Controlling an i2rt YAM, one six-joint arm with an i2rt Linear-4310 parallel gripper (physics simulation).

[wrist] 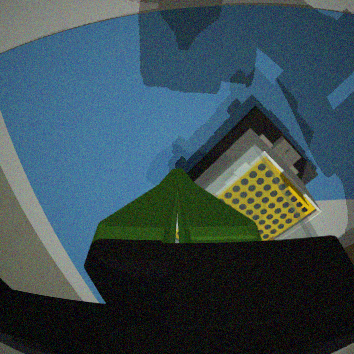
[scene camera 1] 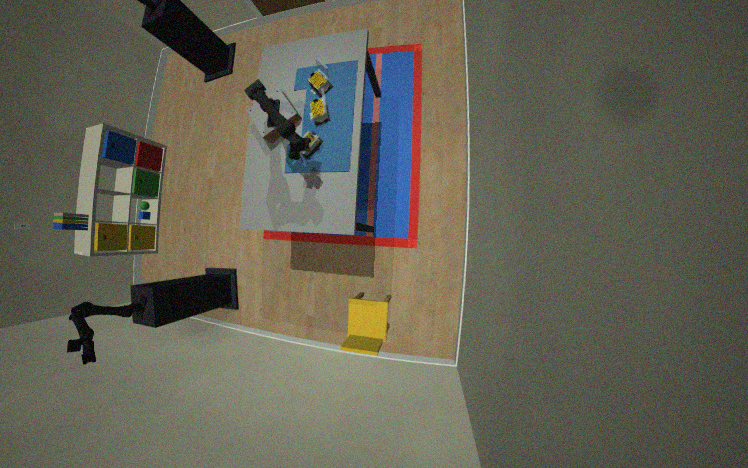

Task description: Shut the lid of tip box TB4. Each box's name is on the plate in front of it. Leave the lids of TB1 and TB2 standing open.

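Places are measured from the arm's base along level axes (x left, y ahead, z down), in metres.
Pixels of known places: gripper, fingertip midpoint: (wrist: 176, 177) (scene camera 1: 309, 150).
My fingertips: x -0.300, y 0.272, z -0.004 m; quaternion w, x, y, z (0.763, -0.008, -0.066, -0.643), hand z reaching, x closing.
Behind a point stands the place of what it marks.
Three tip boxes with yellow tops stand on the blue mat in the scene view: a far one (scene camera 1: 318, 81) {x 0.188, y 0.304, z 0.029 m}, a middle one (scene camera 1: 317, 108) {x -0.010, y 0.302, z 0.029 m} and a near one (scene camera 1: 312, 142) {x -0.250, y 0.286, z 0.002 m}, partly covered by the arm. The nearest box (wrist: 267, 197) {x -0.297, y 0.223, z -0.026 m} shows in the wrist view right of the fingers, turned at an angle, its yellow holed rack exposed. Its lid is hard to make out; part of the box is hidden behind the gripper. No name plate is readable, so I cannot tell which is TB4. My gripper (scene camera 1: 298, 150) {x -0.300, y 0.272, z -0.003 m} (wrist: 176, 177) {x -0.300, y 0.272, z -0.003 m} is shut and empty, beside and above the nearest box.
The blue mat (scene camera 1: 333, 157) {x -0.330, y 0.389, z 0.086 m} (wrist: 90, 100) {x -0.346, y 0.364, z 0.086 m} lies on the grey table (scene camera 1: 336, 204) {x -0.626, y 0.405, z 0.089 m}. Shadows of the arm fall across both. The other two boxes stand in a row beyond the nearest one. A shelf unit (scene camera 1: 88, 187) and a yellow chair (scene camera 1: 367, 318) stand away from the table.
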